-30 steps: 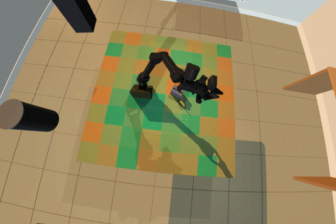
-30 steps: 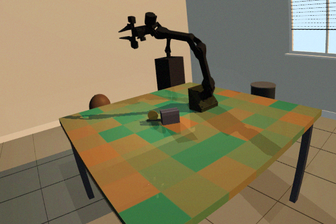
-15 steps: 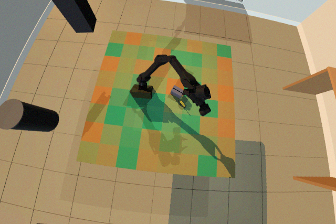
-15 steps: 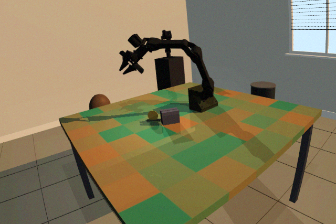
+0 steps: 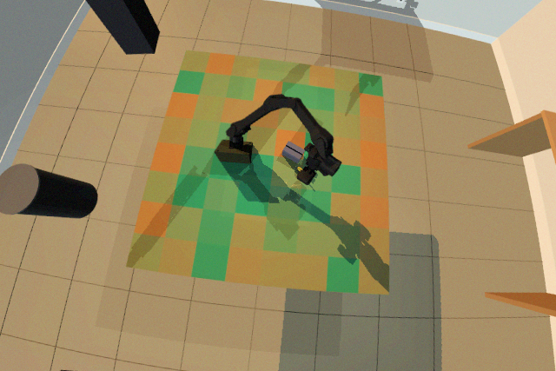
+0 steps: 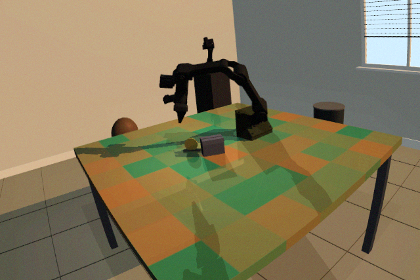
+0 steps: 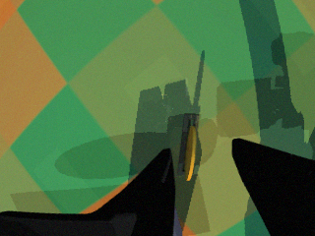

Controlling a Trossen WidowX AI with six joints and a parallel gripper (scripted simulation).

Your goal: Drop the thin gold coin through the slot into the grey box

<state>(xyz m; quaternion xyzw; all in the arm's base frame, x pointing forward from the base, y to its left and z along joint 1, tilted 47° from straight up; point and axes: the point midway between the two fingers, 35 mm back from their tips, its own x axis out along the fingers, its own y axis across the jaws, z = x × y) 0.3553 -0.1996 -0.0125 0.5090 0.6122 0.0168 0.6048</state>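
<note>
My gripper tip is 120 mm above the gold coin, 30 mm to the right of it and 30 mm past it.
</note>
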